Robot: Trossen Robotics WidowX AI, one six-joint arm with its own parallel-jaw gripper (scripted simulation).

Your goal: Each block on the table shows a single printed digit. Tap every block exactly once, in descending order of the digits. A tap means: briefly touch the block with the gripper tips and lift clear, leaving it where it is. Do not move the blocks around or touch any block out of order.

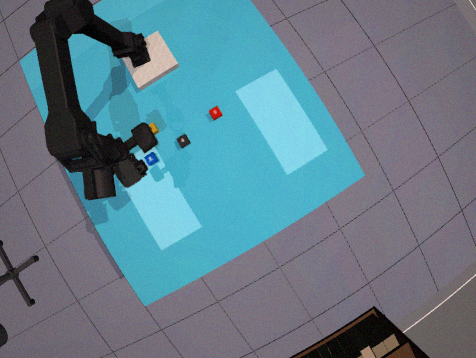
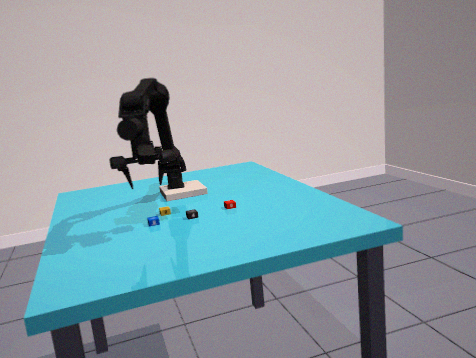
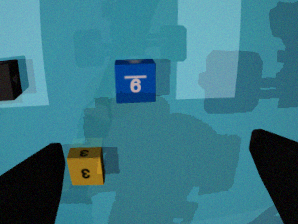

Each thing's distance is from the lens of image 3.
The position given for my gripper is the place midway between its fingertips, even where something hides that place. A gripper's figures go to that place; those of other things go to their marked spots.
my gripper (image 3: 160, 147): 10 cm
yellow block (image 3: 86, 165): 23 cm
